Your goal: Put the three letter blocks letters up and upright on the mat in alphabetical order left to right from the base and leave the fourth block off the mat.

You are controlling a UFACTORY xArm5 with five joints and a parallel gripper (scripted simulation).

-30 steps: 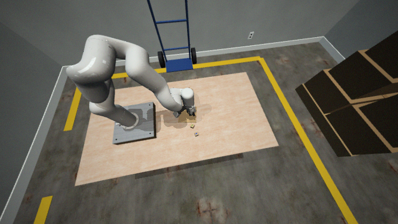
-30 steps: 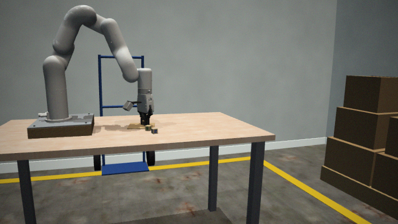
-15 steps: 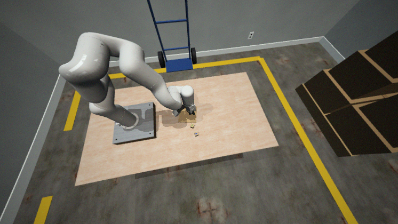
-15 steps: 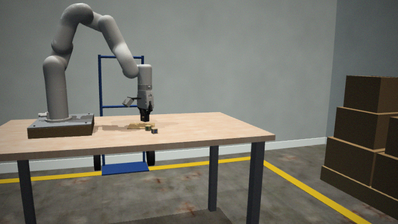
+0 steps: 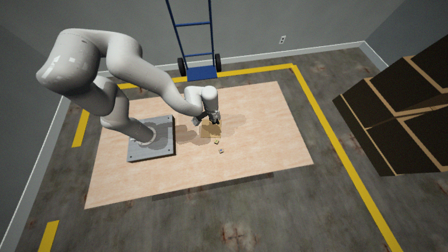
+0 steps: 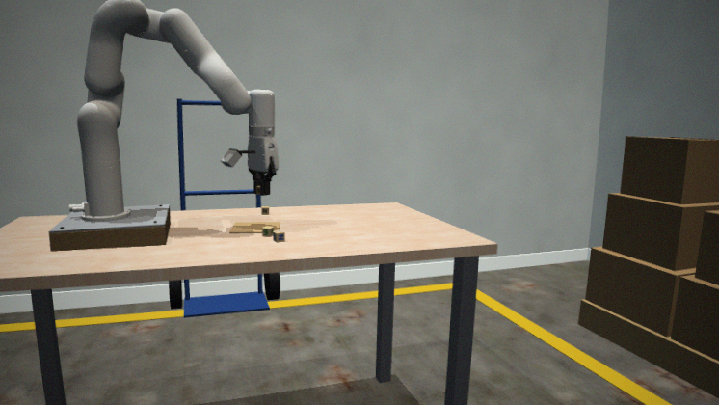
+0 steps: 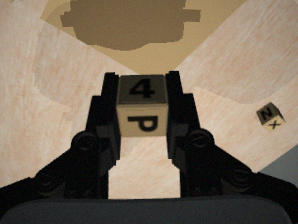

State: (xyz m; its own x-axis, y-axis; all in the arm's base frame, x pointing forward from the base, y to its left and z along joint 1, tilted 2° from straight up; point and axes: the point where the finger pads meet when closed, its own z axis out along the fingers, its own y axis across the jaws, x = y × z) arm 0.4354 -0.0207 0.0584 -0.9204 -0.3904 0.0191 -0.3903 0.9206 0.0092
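My gripper is now 120 mm above the tan mat and 20 mm past it. Round my hand: block: 210 mm to the left, 110 mm below, 50 mm ahead.
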